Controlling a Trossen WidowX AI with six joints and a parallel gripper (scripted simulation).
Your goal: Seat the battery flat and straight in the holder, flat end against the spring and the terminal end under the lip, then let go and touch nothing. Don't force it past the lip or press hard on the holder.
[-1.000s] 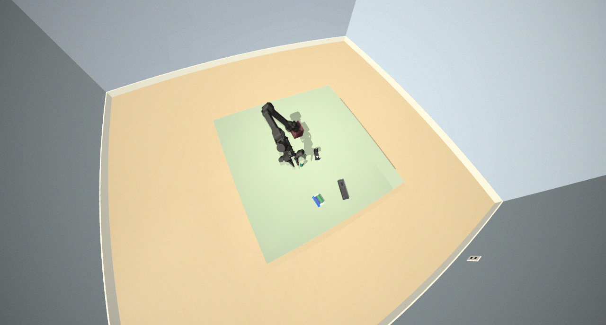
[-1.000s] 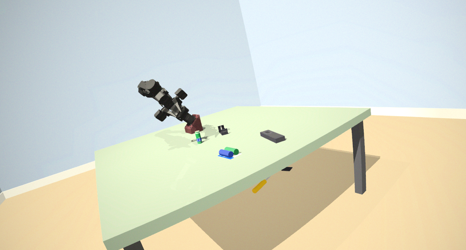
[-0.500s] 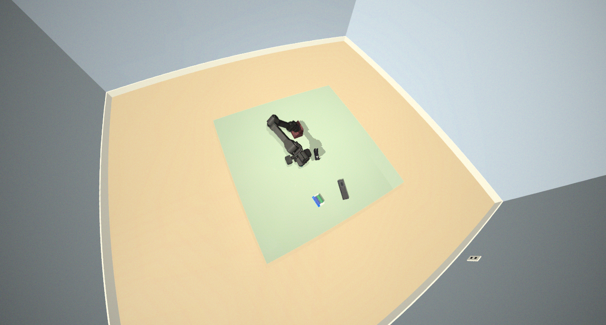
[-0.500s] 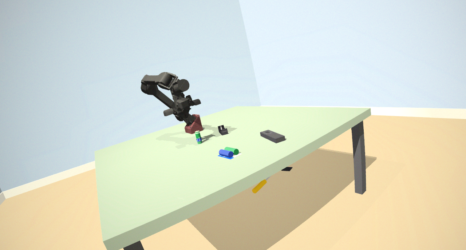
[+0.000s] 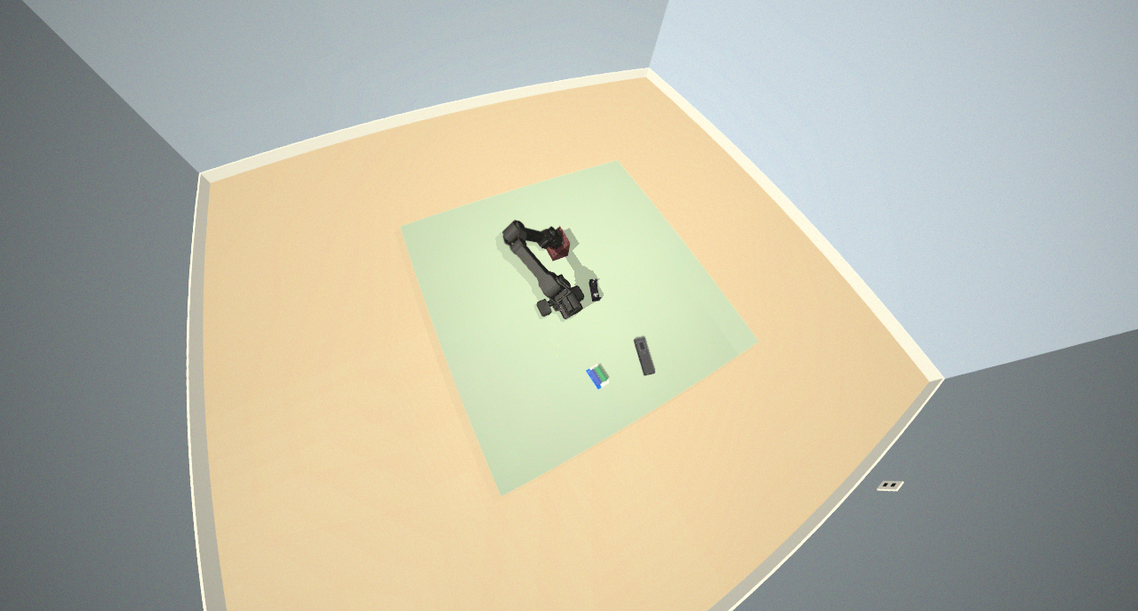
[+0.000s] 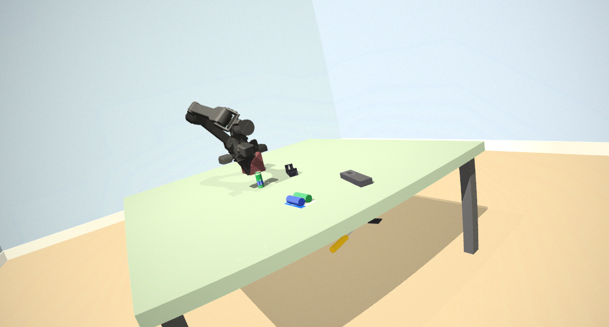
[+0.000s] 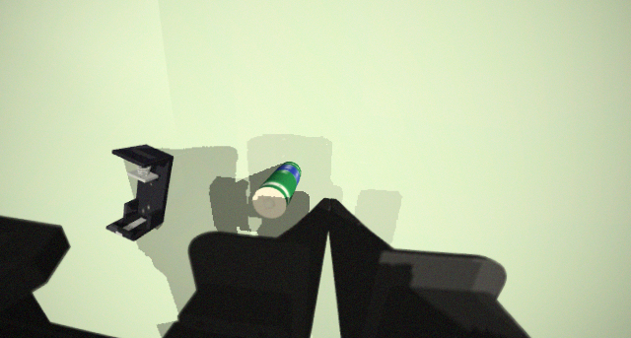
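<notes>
Now: gripper tip 1 cm past the battery, 4 cm to the right of it and 3 cm above it. Also, from my gripper tip: yellow screwdriver 28 cm ahead, 21 cm to the left, 25 cm below; dark flat box 29 cm ahead, 29 cm to the left, 5 cm below.
</notes>
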